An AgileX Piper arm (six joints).
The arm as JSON. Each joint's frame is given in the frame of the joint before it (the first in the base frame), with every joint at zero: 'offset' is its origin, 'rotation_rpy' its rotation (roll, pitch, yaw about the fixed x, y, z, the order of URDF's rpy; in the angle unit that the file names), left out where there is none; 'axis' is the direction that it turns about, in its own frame. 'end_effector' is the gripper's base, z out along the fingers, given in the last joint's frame.
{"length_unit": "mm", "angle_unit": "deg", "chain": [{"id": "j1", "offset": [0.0, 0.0, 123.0], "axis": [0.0, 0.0, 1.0]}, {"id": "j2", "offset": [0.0, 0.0, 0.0], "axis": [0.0, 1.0, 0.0]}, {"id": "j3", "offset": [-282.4, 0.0, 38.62], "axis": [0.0, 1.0, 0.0]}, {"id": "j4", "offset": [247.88, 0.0, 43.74], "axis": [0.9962, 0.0, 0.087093]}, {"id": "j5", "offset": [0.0, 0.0, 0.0], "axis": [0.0, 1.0, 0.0]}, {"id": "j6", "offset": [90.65, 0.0, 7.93], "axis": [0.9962, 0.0, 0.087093]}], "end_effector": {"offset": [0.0, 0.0, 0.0], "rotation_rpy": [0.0, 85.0, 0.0]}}
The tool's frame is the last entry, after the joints.
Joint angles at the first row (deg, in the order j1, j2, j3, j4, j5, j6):
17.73 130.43 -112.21 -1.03 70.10 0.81
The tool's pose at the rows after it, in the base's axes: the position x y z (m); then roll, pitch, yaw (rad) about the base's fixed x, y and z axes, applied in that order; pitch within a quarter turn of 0, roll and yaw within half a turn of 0:
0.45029 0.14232 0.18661 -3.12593 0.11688 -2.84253
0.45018 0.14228 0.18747 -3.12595 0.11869 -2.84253
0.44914 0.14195 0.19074 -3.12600 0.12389 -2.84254
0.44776 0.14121 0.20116 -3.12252 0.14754 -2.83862
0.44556 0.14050 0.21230 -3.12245 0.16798 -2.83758
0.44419 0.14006 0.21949 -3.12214 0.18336 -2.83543
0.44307 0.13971 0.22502 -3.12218 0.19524 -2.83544
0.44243 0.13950 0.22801 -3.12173 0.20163 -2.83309
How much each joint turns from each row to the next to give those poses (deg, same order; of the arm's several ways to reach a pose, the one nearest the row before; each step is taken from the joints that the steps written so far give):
0.00 -0.01 0.01 0.00 -0.01 0.13
0.00 -0.10 0.00 0.00 0.01 0.00
0.00 -0.52 0.22 0.00 -0.01 0.00
0.00 -1.29 0.03 -0.19 -0.10 -0.16
0.00 -1.37 0.01 0.00 0.19 -0.06
0.00 -0.88 0.00 0.00 0.00 -0.13
0.00 -0.68 0.00 0.00 0.00 0.01
0.00 -0.37 0.00 0.00 0.00 -0.14

